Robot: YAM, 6 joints.
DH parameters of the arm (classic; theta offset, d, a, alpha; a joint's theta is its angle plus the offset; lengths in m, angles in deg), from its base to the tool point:
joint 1: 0 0.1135 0.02 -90
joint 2: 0 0 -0.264 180
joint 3: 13.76 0 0.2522 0
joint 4: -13.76 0 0.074 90
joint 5: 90 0 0 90
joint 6: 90 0.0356 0 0
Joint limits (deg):
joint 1: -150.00..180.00
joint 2: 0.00..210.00
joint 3: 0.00..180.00
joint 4: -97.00..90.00
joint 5: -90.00..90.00
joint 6: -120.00..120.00
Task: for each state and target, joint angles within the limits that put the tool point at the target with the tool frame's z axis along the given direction. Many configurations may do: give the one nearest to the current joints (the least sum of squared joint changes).
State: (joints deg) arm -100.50 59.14 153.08 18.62 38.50 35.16
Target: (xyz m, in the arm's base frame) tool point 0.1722 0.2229 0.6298 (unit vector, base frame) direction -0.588 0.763 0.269
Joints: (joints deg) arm -134.62 52.53 152.65 15.69 72.61 35.16
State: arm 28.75 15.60 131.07 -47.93 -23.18 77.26
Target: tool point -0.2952 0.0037 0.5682 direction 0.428 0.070 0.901
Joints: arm -0.22 34.31 145.39 -46.48 -4.11 77.26
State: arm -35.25 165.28 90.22 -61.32 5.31 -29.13
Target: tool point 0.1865 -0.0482 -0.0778 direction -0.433 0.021 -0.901
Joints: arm -13.63 142.77 41.10 -13.62 4.68 -29.13
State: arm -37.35 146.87 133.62 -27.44 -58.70 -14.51
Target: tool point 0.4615 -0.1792 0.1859 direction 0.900 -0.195 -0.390
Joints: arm -21.86 123.41 85.08 15.09 -8.86 -14.51
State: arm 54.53 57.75 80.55 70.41 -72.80 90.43
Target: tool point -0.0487 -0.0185 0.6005 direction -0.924 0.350 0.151
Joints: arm 62.98 54.08 95.73 83.91 -79.30 90.43
